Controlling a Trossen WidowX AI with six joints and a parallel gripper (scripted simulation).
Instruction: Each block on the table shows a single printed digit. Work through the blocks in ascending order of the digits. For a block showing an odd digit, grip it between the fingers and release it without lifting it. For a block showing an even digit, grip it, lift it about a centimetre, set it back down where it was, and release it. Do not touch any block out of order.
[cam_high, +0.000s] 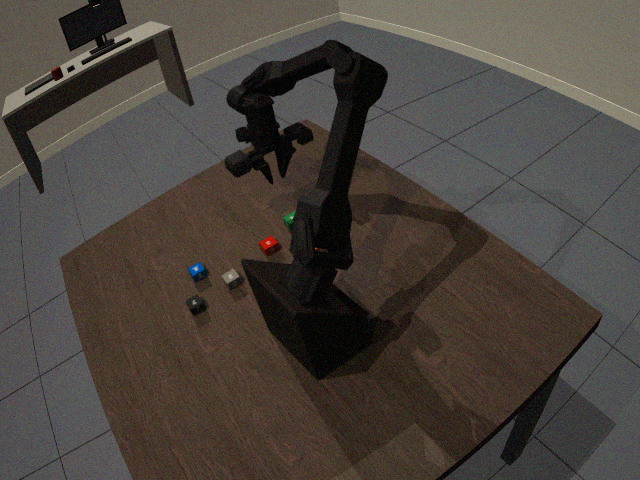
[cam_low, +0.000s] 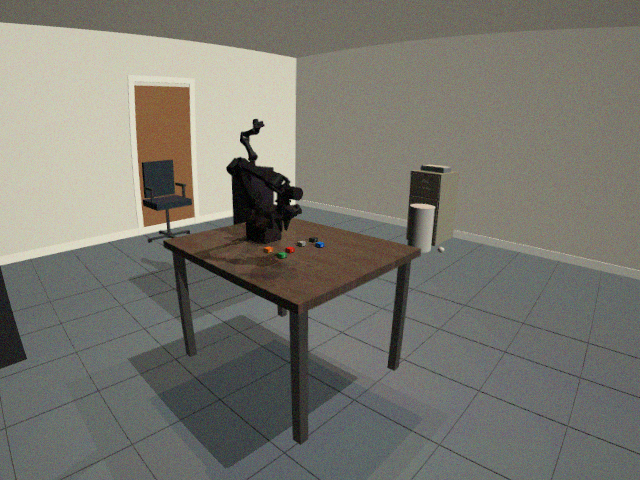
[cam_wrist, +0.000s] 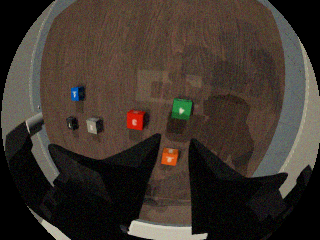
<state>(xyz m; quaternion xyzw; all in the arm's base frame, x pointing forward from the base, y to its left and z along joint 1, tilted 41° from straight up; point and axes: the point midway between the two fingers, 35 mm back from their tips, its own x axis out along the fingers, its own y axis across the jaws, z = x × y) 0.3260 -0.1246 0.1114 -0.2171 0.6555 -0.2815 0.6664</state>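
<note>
Right now the blue block is 3 cm ahead of my gripper tip, 24 cm to the left of it and 12 cm below it. From my gripper tip the other things lie so: green block 1 cm to the right, 12 cm below; then orange block 11 cm behind, 1 cm to the left, 12 cm below; then red block 3 cm behind, 8 cm to the left, 12 cm below.
</note>
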